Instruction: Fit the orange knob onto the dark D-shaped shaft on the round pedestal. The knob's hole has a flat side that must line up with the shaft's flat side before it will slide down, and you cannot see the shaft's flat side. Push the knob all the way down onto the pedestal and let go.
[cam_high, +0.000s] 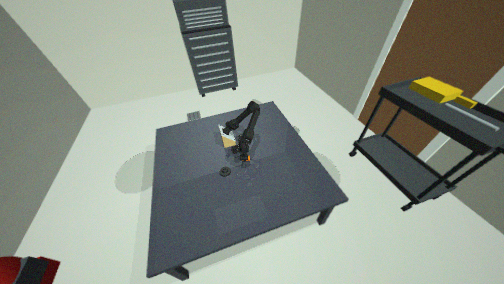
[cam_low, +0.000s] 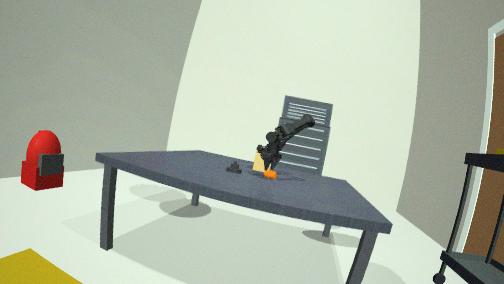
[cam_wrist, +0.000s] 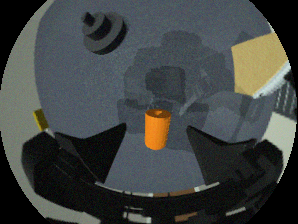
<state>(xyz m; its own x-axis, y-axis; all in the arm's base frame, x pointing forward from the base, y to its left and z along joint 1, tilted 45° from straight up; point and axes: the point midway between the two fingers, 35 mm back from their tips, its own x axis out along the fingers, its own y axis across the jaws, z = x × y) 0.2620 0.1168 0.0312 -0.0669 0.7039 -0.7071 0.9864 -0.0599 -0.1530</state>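
Right now my gripper tip is 20 mm to the right of the orange knob and 20 mm above it. The rest, counted from my gripper tip: dark shaft fixture (170 mm to the right, 80 mm ahead, 10 mm below).
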